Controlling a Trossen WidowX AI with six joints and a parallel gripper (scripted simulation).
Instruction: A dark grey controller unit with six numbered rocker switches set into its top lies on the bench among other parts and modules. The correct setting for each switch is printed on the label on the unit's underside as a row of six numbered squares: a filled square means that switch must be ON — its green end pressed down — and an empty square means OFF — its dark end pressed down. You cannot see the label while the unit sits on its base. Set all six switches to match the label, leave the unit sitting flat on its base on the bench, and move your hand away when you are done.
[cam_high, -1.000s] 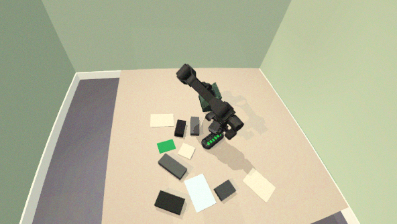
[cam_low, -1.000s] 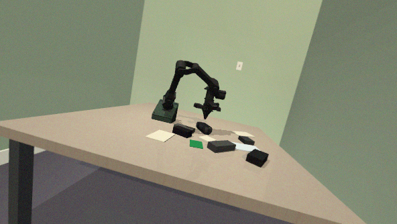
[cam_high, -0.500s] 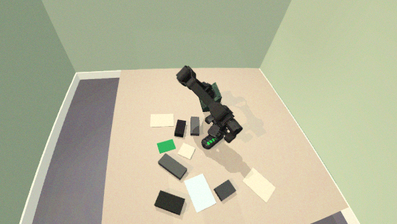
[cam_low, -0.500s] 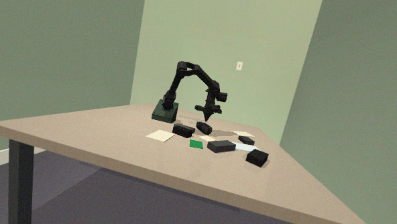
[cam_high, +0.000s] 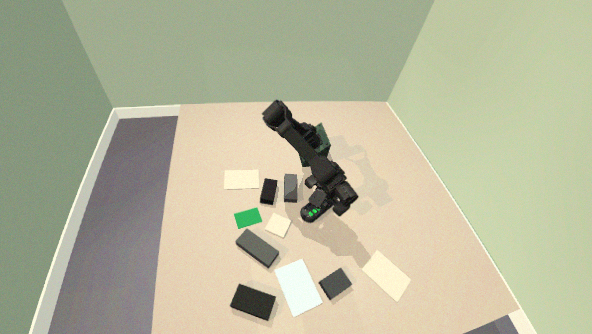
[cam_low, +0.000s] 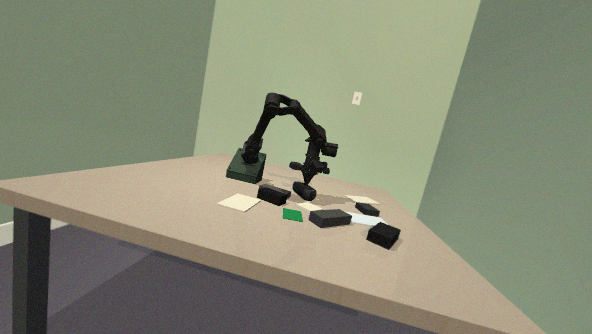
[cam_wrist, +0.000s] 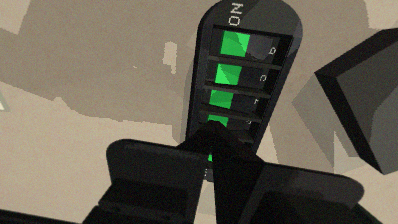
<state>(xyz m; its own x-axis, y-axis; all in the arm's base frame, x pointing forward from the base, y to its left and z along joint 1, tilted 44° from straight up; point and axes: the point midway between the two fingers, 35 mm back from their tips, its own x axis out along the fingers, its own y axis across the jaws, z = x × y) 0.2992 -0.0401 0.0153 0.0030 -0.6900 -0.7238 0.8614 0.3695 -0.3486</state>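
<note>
The grey module lies 120 mm behind my gripper tip, 100 mm to the right of it and 30 mm below it. The rest, counted from my gripper tip: cream tile (180 mm to the right, 40 mm below, 40 mm ahead); green card (290 mm to the right, 50 mm below, 10 mm behind); black block (200 mm to the right, 110 mm behind, 30 mm below).
</note>
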